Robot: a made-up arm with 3 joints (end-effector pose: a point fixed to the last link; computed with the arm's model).
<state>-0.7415 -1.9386 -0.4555</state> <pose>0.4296 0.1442 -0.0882 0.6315 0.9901 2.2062</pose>
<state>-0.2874 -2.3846 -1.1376</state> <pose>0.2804 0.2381 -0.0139 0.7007 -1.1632 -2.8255</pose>
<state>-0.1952 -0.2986 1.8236</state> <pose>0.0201 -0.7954 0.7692 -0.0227 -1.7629 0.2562</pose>
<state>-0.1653 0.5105 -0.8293</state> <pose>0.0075 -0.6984 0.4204 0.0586 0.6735 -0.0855</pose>
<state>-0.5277 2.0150 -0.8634</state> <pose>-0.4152 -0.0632 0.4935 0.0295 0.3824 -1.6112</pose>
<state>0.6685 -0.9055 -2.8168</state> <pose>0.3800 -0.7373 0.4366 -1.1041 2.1338 0.3712</pose>
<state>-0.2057 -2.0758 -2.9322</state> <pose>0.6974 -0.2869 0.0191 1.8901 -1.6135 -0.7414</pose>
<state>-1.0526 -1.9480 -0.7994</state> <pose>0.1986 0.0702 -0.2271 0.7514 1.4039 2.3012</pose>
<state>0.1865 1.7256 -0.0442</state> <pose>-0.5321 -0.2065 0.4383 -0.1580 -0.5028 -1.3196</pose>
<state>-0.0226 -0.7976 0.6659</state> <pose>0.5718 -0.5165 0.7421 0.1748 -0.6970 1.0190</pose>
